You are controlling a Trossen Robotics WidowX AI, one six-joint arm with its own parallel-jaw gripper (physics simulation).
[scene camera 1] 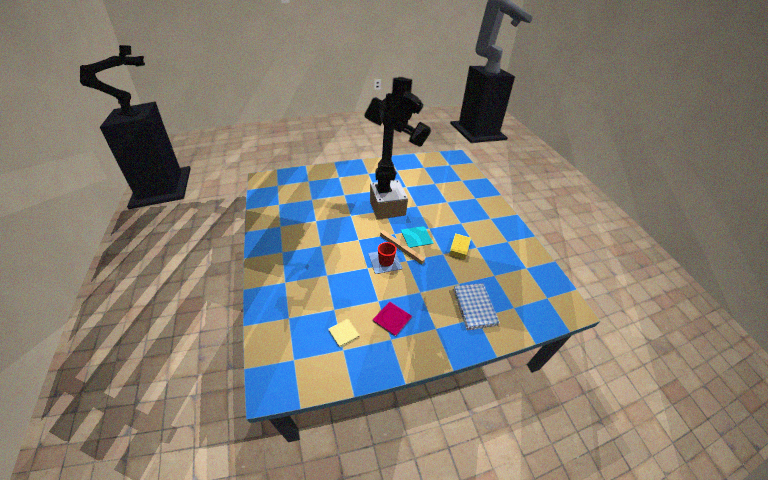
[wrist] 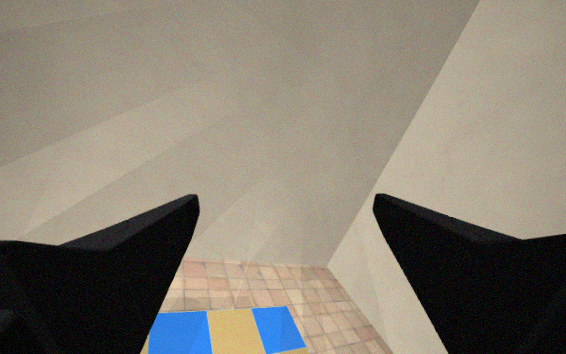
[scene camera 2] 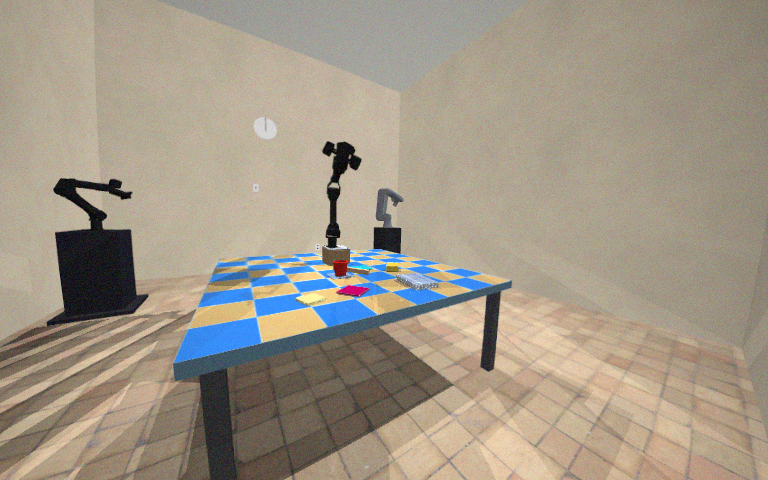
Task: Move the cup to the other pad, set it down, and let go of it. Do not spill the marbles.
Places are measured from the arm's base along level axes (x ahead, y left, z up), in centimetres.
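Pixels of known places: gripper, fingertip midpoint: (scene camera 1: 396,132) (wrist: 287,202) (scene camera 2: 342,149); arm's base, origin of the base link: (scene camera 1: 383,188) (scene camera 2: 332,246).
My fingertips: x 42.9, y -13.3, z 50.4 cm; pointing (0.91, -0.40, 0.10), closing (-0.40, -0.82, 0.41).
Ahead of a thing's pixels: the offset from my fingertips to its top centre. "spot": to the spot under its first point.
A red cup (scene camera 1: 386,254) (scene camera 2: 339,268) stands upright on a pale blue-grey pad {spot: dy -1.4, dx -6.1, dz -60.7 cm} (scene camera 1: 376,268). The marbles cannot be made out in these views. A magenta square pad {dy -3.0, dx +17.4, dz -60.2 cm} (scene camera 1: 391,318) (scene camera 2: 352,290) lies flat, nearer the table's front edge than the cup. My gripper (scene camera 1: 397,121) (scene camera 2: 342,155) (wrist: 287,202) is open and empty, raised high above the table and well away from the cup. In the wrist view its two black fingers stand wide apart against the wall; the cup and the magenta pad do not show there.
A wooden stick {dy +12.2, dx -13.9, dz -58.8 cm} (scene camera 1: 410,252) lies close beside the cup, with a cyan square {spot: dy +21.3, dx -18.5, dz -60.6 cm} (scene camera 1: 417,236) behind it. A yellow block {dy +36.3, dx -7.0, dz -58.0 cm} (scene camera 1: 460,245) (scene camera 2: 392,267) and a blue-white checked slab {dy +27.8, dx +22.1, dz -58.5 cm} (scene camera 1: 475,305) (scene camera 2: 416,280) are to the right. A pale yellow square {spot: dy -20.8, dx +18.4, dz -60.0 cm} (scene camera 1: 343,332) (scene camera 2: 311,298) lies left of the magenta pad.
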